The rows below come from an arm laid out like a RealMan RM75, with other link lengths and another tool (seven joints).
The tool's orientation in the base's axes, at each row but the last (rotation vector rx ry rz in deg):
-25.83 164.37 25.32
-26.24 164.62 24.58
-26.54 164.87 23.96
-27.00 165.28 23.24
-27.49 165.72 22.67
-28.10 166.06 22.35
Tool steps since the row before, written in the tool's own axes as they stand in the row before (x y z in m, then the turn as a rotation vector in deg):
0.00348 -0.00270 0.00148 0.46 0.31 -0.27
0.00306 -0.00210 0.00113 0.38 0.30 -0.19
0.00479 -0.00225 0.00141 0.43 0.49 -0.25
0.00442 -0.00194 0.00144 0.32 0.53 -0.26
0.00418 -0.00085 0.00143 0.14 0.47 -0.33
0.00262 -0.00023 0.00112 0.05 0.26 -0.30
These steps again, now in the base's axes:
-0.00214 -0.00290 -0.00293 -0.57 0.07 0.22
-0.00199 -0.00239 -0.00232 -0.48 0.11 0.16
-0.00351 -0.00294 -0.00300 -0.60 0.25 0.25
-0.00326 -0.00259 -0.00283 -0.51 0.32 0.30
-0.00341 -0.00158 -0.00247 -0.33 0.29 0.39
-0.00221 -0.00067 -0.00168 -0.17 0.14 0.33

